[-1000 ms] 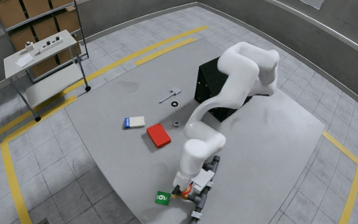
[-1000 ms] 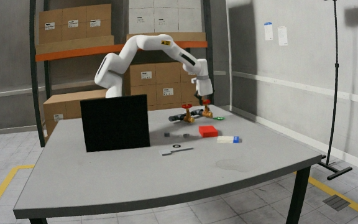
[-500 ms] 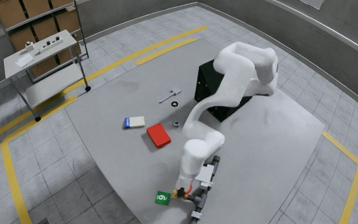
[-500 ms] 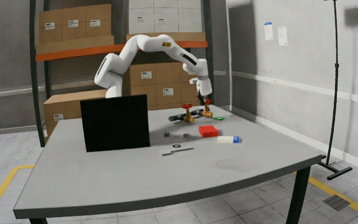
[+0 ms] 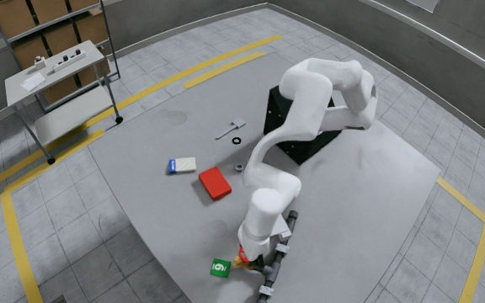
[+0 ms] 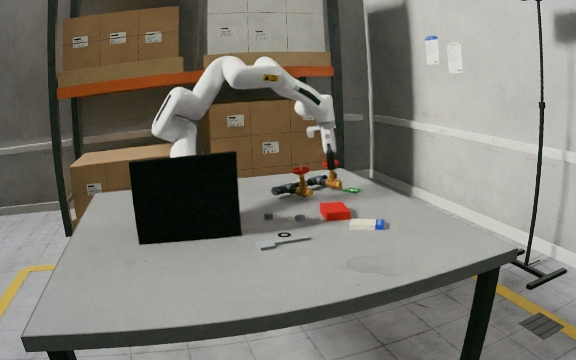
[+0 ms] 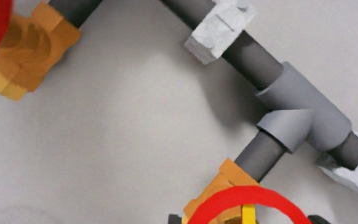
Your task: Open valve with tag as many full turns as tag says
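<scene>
Now: the green tag 110 mm below my hand, 70 mm ahead of it and 30 mm to the right of it. The rest, counted from my hand: grey nut 320 mm to the right, 230 mm behind, 110 mm below; then white-and-blue box 470 mm to the right, 110 mm below, 50 mm behind; then red block 320 mm to the right, 110 mm behind, 100 mm below.
</scene>
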